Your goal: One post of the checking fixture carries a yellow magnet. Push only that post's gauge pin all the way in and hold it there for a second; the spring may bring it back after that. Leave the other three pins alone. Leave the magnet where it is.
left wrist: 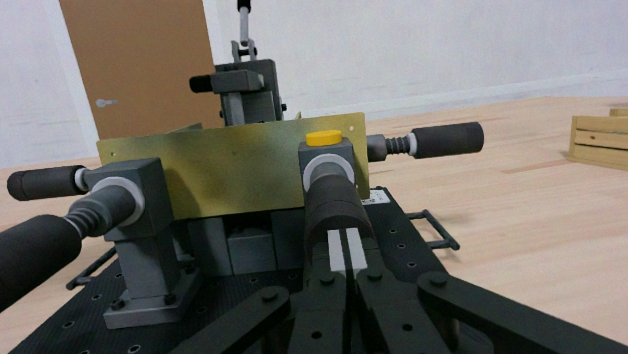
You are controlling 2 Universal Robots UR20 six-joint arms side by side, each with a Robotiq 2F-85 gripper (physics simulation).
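A yellow magnet sits on top of the dark post right of the middle. This post's gauge pin has a thick black knob pointing towards the camera; no coils of its spring show between knob and post. My left gripper is shut and empty, its pale fingertips together at the knob's near end; whether they touch is hard to tell. The other three gauge pins stick out at the left front, left rear and right, each with some spring or shaft showing. My right gripper does not show.
A greenish-gold sheet panel stands behind the two front posts. A toggle clamp rises behind it. The black perforated base plate has side handles. A wooden crate stands at the far right.
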